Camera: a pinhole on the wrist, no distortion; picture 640 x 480 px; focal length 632.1 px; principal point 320.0 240.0 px. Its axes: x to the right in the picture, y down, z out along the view. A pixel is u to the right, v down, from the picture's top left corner.
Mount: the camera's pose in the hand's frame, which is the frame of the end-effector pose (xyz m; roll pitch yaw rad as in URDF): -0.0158 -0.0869 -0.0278 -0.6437 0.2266 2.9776
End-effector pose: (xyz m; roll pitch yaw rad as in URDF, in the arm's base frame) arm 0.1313 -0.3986 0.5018 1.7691 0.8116 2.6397
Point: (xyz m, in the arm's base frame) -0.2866 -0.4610 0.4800
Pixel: behind the camera
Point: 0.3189 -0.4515 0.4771
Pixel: 603 176
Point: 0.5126 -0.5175 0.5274
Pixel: outside the picture
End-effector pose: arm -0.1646 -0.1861 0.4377 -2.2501 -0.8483 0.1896
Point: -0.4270 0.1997 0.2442
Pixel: 504 166
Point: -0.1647 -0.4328 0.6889
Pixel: behind the camera
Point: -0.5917 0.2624 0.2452
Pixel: 548 313
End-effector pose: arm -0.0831 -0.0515 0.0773 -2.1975 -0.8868 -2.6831
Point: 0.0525 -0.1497 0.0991
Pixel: 231 176
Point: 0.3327 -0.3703 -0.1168
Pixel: 507 203
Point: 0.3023 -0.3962 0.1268
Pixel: 238 373
